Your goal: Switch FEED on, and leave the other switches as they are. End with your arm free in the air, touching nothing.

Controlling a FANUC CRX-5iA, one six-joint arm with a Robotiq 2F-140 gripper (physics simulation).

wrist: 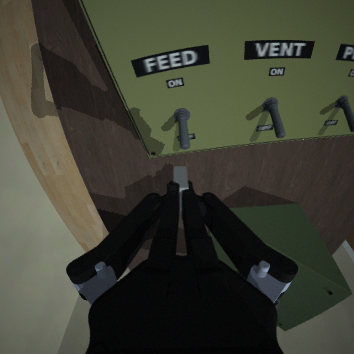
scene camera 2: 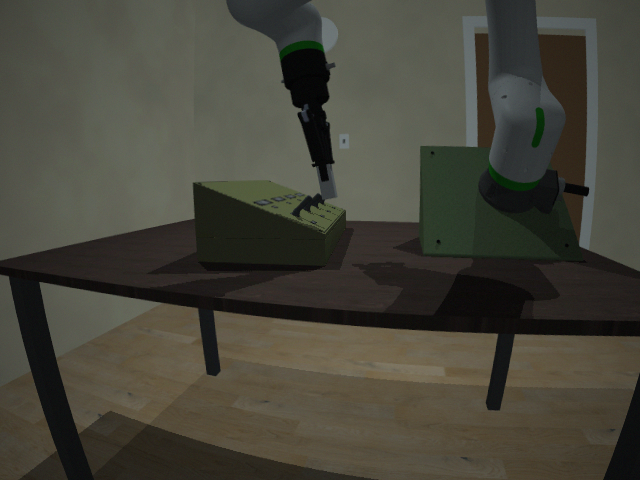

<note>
In view: my gripper (scene camera 2: 330, 198) and a sloped olive switch box (scene camera 2: 254, 222).
My gripper shows as well in the wrist view (wrist: 179, 175). The sloped olive switch box shows as well in the wrist view (wrist: 222, 72).
</note>
